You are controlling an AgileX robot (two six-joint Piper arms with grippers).
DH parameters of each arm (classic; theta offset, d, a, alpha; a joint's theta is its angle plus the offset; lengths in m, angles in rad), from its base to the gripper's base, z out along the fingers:
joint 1: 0 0.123 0 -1.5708
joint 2: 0.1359 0 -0.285 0
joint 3: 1.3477 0 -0.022 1.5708
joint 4: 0 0.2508 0 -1.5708
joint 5: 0 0 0.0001 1.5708
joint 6: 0 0.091 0 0
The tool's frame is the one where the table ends.
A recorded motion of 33 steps. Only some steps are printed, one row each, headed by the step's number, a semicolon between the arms.
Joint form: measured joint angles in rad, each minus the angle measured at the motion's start. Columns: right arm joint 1, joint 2, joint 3, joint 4, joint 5, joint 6; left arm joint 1, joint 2, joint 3, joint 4, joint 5, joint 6.
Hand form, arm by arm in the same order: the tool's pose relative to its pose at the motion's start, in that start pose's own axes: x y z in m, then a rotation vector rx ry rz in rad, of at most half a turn. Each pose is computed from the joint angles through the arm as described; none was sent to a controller.
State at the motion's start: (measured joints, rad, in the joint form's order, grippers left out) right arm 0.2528 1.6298 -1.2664 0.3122 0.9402 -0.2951; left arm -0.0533 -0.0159 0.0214 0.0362 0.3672 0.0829
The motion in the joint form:
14: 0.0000 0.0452 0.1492 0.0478 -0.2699 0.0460; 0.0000 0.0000 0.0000 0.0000 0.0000 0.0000
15: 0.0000 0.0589 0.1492 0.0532 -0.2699 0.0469; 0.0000 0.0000 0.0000 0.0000 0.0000 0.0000
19: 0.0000 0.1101 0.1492 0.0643 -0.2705 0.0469; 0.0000 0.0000 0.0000 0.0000 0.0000 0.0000
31: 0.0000 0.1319 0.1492 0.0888 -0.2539 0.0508; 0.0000 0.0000 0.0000 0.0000 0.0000 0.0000
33: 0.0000 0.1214 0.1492 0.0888 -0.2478 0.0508; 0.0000 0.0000 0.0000 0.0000 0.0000 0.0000
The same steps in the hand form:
14: 0.0135 -0.0126 0.0439 0.0329 -0.0804 0.1251; 0.0000 0.0000 0.0000 0.0000 0.0000 0.0000
15: 0.0139 -0.0135 0.0487 0.0291 -0.0682 0.1334; 0.0000 0.0000 0.0000 0.0000 0.0000 0.0000
19: 0.0163 -0.0172 0.0662 0.0210 -0.0213 0.1541; 0.0000 0.0000 0.0000 0.0000 0.0000 0.0000
31: 0.0186 -0.0170 0.0736 0.0006 0.0105 0.1824; 0.0000 0.0000 0.0000 0.0000 0.0000 0.0000
33: 0.0184 -0.0160 0.0701 -0.0013 0.0061 0.1798; 0.0000 0.0000 0.0000 0.0000 0.0000 0.0000

